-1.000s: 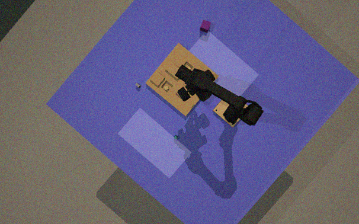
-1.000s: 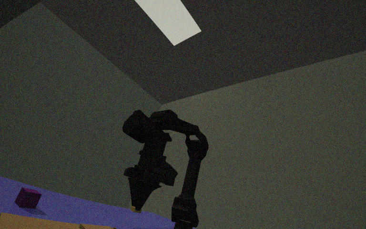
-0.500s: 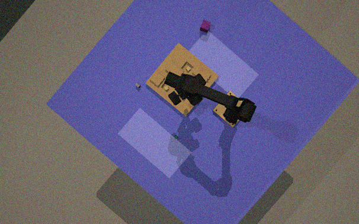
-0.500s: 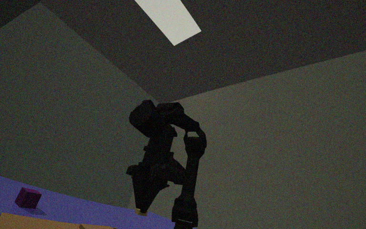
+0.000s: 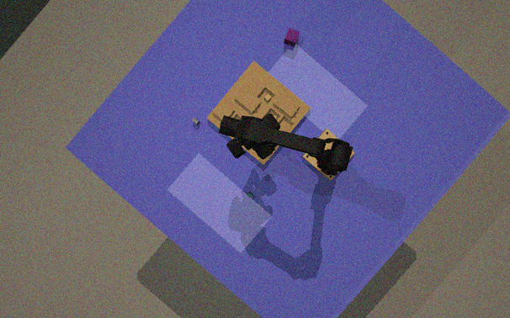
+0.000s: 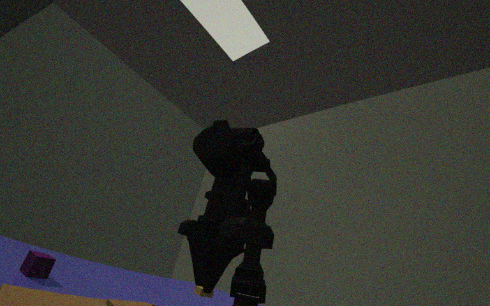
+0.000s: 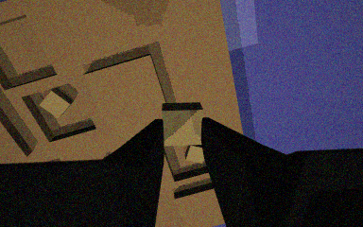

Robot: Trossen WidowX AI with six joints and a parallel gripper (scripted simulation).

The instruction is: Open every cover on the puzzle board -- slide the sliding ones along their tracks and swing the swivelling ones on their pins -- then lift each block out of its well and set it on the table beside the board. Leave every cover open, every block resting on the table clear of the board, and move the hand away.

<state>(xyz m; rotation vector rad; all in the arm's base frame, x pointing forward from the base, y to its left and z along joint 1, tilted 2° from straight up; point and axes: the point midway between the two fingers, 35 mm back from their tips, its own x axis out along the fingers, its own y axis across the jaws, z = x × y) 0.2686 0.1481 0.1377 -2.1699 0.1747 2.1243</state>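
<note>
Now: gripper tip 15 cm past the small green block, 17 cm to the right of it and 11 cm above it. Also, from my gripper tip: small grey block 21 cm ahead, 12 cm to the left, 11 cm below; then magenta block 19 cm ahead, 39 cm to the right, 10 cm below.
</note>
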